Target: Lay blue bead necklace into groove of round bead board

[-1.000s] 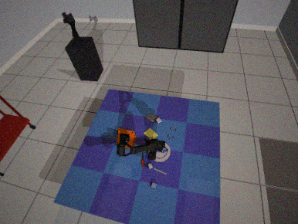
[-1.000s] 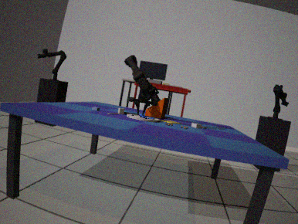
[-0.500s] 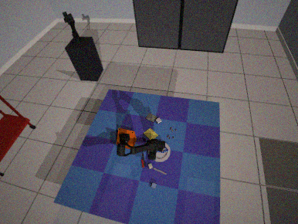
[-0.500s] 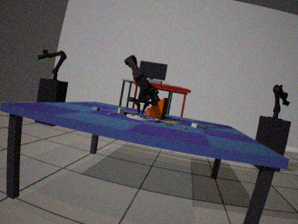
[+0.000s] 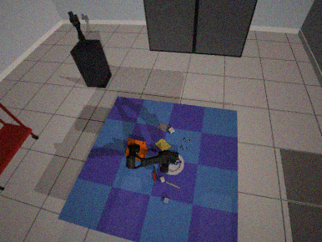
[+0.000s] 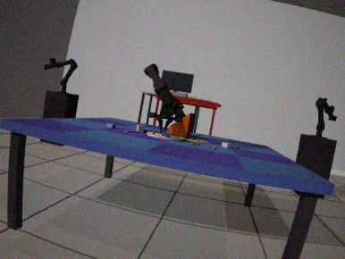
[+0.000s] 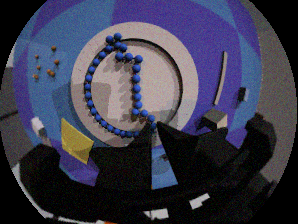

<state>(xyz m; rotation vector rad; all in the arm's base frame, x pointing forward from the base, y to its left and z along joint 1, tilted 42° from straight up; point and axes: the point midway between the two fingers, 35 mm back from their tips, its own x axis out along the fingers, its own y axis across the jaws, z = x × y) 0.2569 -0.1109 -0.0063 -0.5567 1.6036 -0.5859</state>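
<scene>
The round white bead board lies 50 mm ahead of my gripper tip, 30 mm to the left of it and 10 mm below it. Round my gripper tip: red-handled tool: 90 mm to the right, 80 mm behind, 10 mm below; yellow card: 190 mm to the left, 60 mm behind, 10 mm below; thin pale stick: 150 mm to the right, 80 mm ahead, 10 mm below.
</scene>
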